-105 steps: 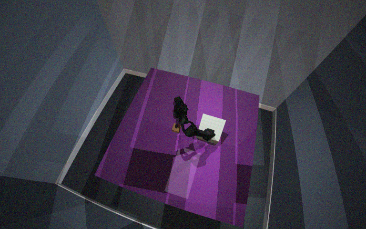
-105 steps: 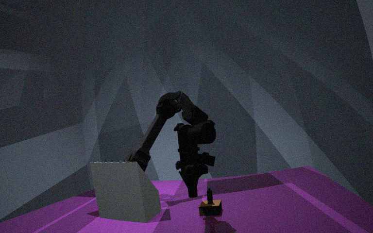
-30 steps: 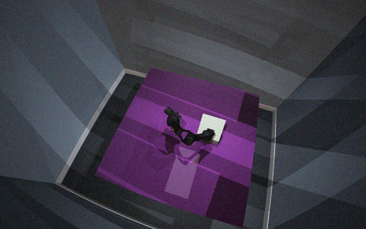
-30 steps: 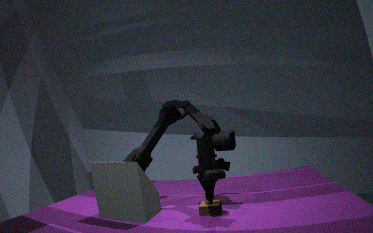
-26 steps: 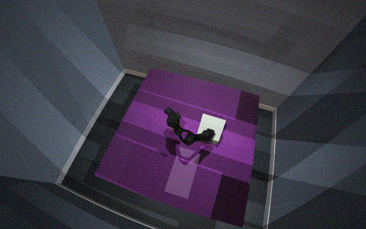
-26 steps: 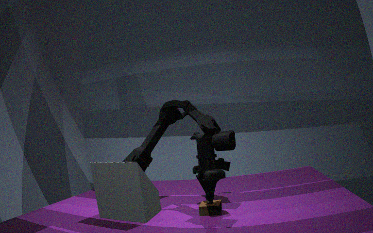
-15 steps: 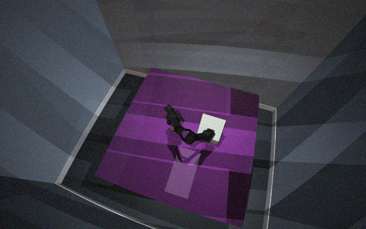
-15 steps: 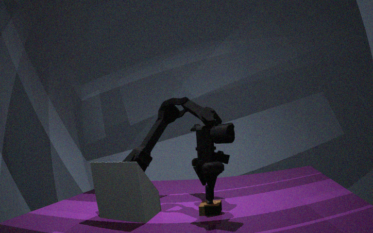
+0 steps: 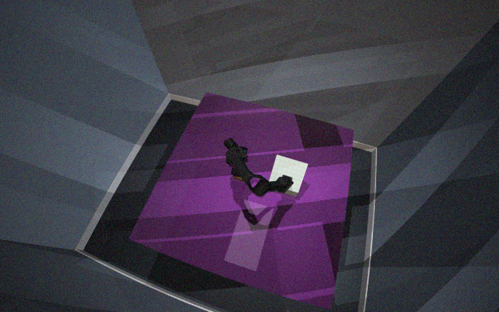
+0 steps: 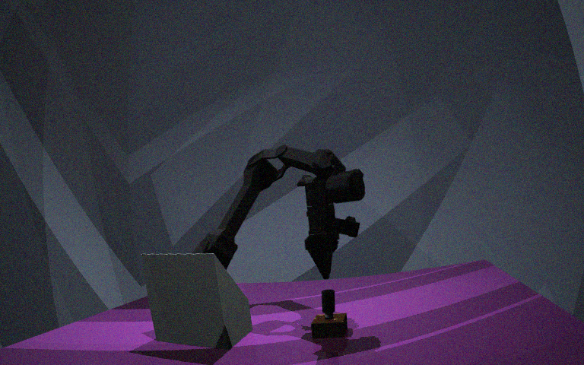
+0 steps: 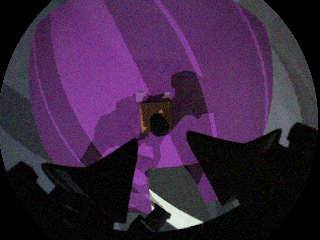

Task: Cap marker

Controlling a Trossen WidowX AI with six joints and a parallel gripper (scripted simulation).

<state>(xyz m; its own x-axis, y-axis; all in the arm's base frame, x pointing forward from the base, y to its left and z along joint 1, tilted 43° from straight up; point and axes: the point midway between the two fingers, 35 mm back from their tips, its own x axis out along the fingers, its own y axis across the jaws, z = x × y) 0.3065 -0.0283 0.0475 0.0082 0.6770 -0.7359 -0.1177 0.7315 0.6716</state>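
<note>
My gripper tip is 60 mm above the dark cap. From my gripper tip the other things lie so: orange holder block (120 mm below).
</note>
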